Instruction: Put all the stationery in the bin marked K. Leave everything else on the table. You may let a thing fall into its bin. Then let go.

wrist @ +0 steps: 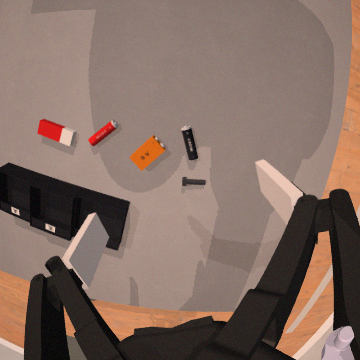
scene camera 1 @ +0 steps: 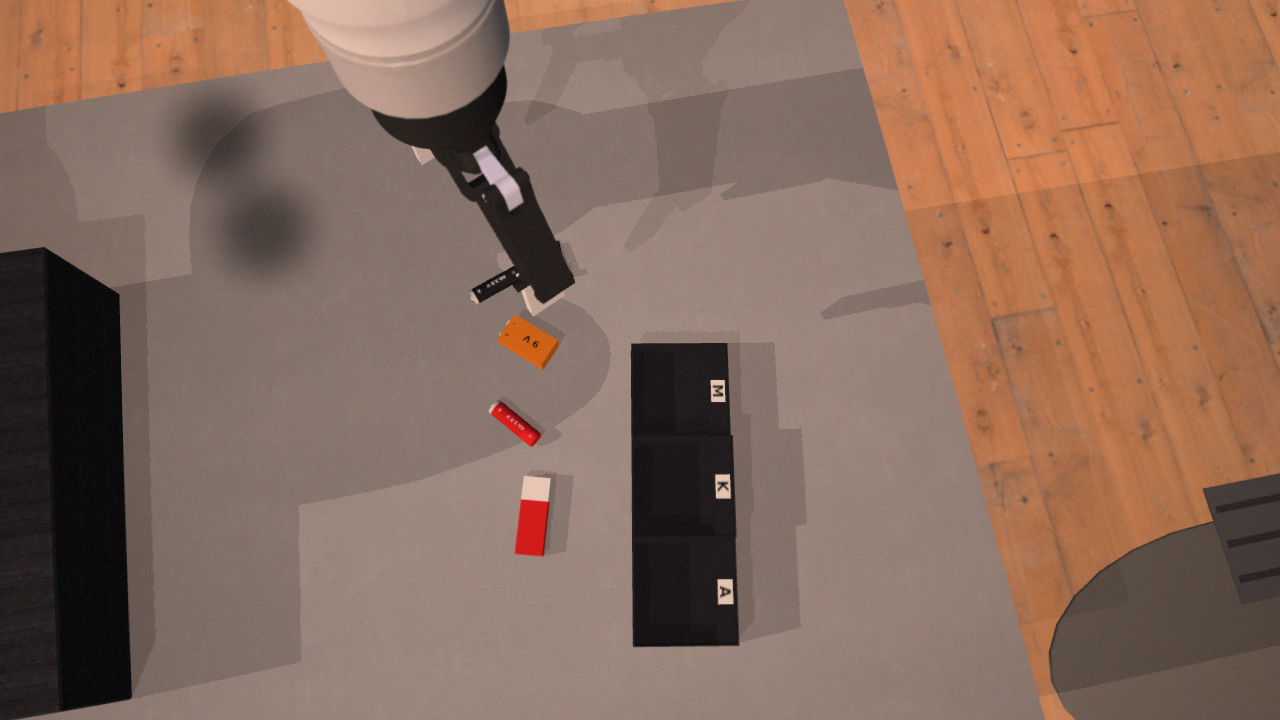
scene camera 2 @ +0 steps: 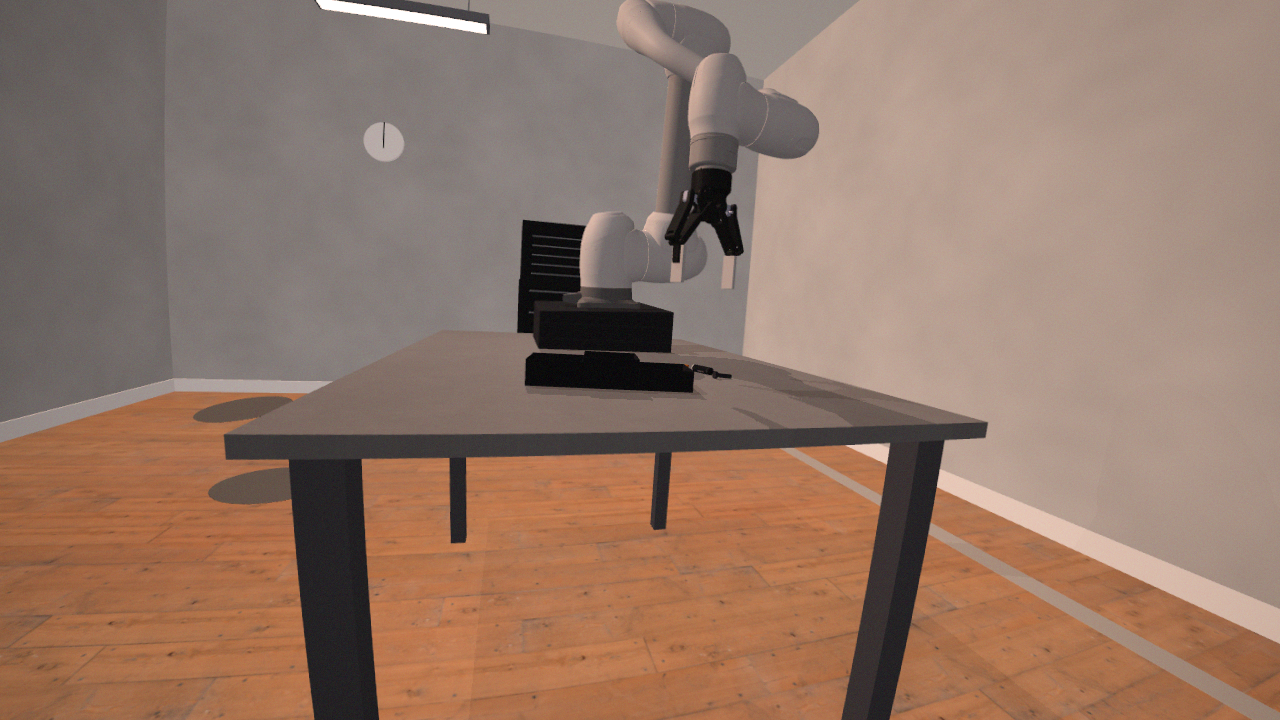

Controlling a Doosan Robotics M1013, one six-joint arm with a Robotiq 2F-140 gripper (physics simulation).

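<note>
A red and white eraser lies flat on the table, beside the row of bins and apart from it. The black bin marked K is the middle one of three; no object shows inside it. My gripper is wide open and empty, high above the table. In scene camera 1 a finger reaches over the end of the black battery. The eraser does not show in scene camera 2.
Bin M and bin A flank K. A red battery, an orange 9V battery, a black battery and a dark bolt lie on the table.
</note>
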